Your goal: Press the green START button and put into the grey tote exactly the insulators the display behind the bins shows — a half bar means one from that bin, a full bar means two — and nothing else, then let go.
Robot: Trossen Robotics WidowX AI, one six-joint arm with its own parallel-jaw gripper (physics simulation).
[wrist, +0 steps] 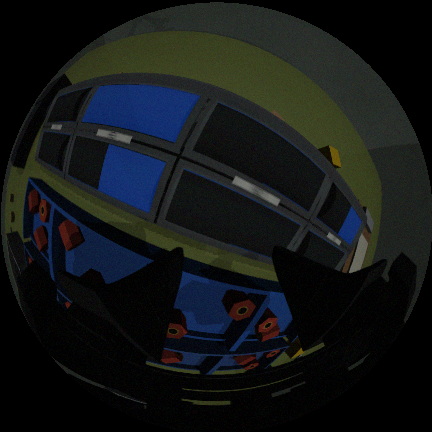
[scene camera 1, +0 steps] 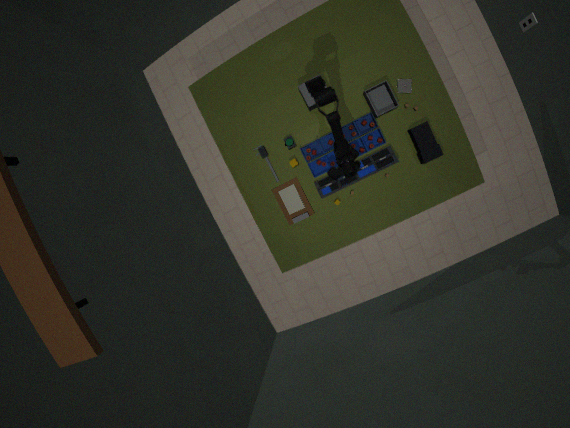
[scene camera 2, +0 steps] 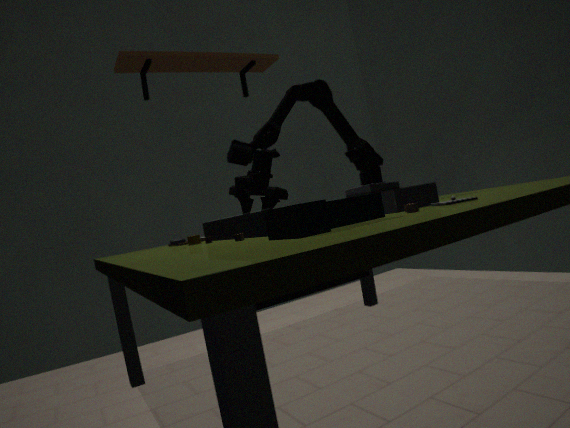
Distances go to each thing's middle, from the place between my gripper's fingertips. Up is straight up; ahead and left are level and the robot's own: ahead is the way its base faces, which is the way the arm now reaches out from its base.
I see my gripper 4 cm short of the dark display panel [scene camera 2: 252, 225], 6 cm to the right of it and 1 cm above it. From my hand the other things lie so: grey tote [scene camera 2: 394, 200]: 30 cm behind, 30 cm to the left, 1 cm below; black box [scene camera 2: 297, 221]: 1 cm behind, 46 cm to the left, 1 cm below.
